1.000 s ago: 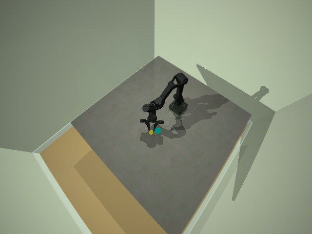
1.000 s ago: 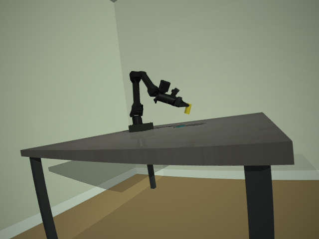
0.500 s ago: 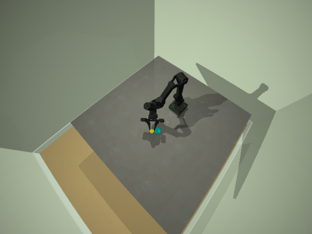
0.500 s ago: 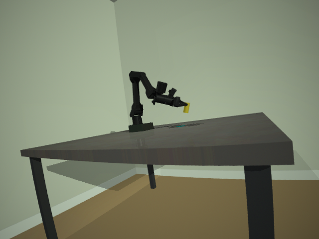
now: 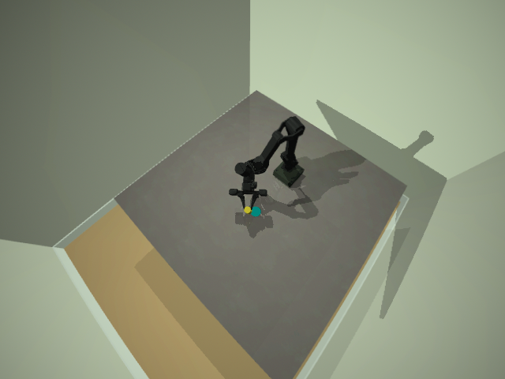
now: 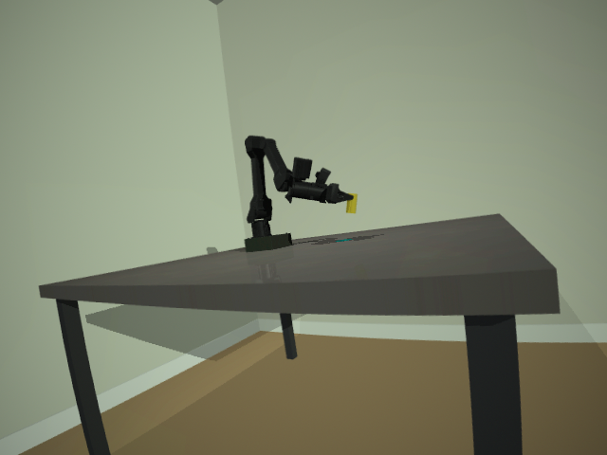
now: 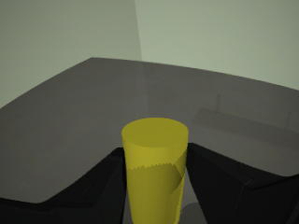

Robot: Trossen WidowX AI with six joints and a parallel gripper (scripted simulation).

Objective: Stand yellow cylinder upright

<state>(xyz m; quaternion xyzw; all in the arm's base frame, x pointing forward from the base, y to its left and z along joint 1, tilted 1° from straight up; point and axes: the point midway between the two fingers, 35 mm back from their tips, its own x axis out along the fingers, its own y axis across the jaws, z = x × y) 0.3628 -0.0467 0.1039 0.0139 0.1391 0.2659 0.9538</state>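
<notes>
Now: gripper tip 6 cm past the cyan circle, 2 cm to the right of it and 14 cm above it. The rest, counted from my gripper tip: yellow tall cylinder 2 cm below.
</notes>
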